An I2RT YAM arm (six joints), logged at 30 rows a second.
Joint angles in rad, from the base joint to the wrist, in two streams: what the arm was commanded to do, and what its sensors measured. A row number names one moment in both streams.
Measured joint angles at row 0:
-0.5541, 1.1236, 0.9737, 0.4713, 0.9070, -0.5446
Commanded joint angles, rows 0 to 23:
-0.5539, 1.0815, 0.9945, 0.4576, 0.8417, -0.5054
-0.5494, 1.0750, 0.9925, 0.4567, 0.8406, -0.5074
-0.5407, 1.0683, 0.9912, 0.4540, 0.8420, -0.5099
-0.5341, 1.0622, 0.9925, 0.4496, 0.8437, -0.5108
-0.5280, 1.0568, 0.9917, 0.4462, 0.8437, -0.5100
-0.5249, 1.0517, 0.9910, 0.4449, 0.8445, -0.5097
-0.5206, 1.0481, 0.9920, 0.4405, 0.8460, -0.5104
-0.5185, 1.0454, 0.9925, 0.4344, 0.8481, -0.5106
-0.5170, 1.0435, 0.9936, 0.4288, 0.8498, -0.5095
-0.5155, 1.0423, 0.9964, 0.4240, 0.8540, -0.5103
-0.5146, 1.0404, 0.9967, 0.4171, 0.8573, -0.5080
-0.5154, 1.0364, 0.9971, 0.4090, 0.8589, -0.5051
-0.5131, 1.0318, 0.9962, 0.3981, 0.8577, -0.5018
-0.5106, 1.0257, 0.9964, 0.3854, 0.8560, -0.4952
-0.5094, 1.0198, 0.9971, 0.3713, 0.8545, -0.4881
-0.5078, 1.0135, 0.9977, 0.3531, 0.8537, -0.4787
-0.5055, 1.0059, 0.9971, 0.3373, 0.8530, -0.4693
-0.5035, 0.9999, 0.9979, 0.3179, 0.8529, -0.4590
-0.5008, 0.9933, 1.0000, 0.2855, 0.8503, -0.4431
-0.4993, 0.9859, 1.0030, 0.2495, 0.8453, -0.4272
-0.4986, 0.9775, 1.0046, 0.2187, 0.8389, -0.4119
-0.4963, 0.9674, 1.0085, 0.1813, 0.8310, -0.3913
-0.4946, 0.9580, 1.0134, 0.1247, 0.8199, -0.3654
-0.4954, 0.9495, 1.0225, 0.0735, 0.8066, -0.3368
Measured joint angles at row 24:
-0.5087, 0.9936, 0.9749, 0.1898, 0.8375, -0.4339
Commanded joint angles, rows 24 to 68:
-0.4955, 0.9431, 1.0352, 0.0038, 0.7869, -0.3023
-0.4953, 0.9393, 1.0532, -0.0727, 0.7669, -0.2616
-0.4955, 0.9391, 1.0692, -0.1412, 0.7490, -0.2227
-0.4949, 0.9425, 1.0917, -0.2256, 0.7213, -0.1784
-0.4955, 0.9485, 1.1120, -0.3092, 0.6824, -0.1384
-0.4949, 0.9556, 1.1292, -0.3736, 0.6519, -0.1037
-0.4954, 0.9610, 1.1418, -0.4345, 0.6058, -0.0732
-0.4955, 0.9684, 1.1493, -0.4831, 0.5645, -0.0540
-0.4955, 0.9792, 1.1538, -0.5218, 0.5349, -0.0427
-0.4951, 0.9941, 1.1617, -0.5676, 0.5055, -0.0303
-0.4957, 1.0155, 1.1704, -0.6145, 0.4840, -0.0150
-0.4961, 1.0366, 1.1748, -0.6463, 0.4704, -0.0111
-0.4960, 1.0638, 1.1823, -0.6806, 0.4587, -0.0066
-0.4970, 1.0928, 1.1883, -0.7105, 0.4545, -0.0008
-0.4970, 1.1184, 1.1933, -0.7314, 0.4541, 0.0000
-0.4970, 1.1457, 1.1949, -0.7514, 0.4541, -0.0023
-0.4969, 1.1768, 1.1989, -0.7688, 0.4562, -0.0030
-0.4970, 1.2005, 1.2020, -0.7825, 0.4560, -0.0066
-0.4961, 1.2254, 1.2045, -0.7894, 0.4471, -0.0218
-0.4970, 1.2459, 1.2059, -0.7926, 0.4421, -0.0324
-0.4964, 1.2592, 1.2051, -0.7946, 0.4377, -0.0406
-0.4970, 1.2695, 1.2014, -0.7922, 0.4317, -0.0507
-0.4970, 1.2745, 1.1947, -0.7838, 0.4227, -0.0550
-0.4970, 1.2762, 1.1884, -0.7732, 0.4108, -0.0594
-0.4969, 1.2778, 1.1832, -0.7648, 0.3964, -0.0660
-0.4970, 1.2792, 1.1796, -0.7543, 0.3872, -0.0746
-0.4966, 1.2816, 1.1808, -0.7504, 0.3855, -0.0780
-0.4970, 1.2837, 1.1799, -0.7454, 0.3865, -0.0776
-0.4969, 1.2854, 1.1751, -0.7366, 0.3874, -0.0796
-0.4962, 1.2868, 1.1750, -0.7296, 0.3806, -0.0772
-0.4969, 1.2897, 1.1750, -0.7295, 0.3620, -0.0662
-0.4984, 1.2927, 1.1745, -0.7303, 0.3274, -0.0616
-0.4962, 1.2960, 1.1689, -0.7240, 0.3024, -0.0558
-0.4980, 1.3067, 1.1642, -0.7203, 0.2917, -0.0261
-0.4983, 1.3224, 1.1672, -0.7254, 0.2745, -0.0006
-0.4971, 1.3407, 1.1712, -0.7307, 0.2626, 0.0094
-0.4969, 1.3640, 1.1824, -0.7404, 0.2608, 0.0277
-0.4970, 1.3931, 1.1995, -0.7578, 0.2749, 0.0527
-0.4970, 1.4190, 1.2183, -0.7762, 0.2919, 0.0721
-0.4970, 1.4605, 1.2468, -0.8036, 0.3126, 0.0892
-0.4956, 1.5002, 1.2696, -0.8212, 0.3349, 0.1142
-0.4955, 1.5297, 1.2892, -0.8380, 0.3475, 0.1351
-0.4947, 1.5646, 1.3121, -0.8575, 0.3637, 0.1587
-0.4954, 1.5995, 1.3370, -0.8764, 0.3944, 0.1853
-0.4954, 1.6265, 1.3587, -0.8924, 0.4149, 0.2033
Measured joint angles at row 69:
-0.5083, 1.5894, 1.2846, -0.8165, 0.3336, 0.1020
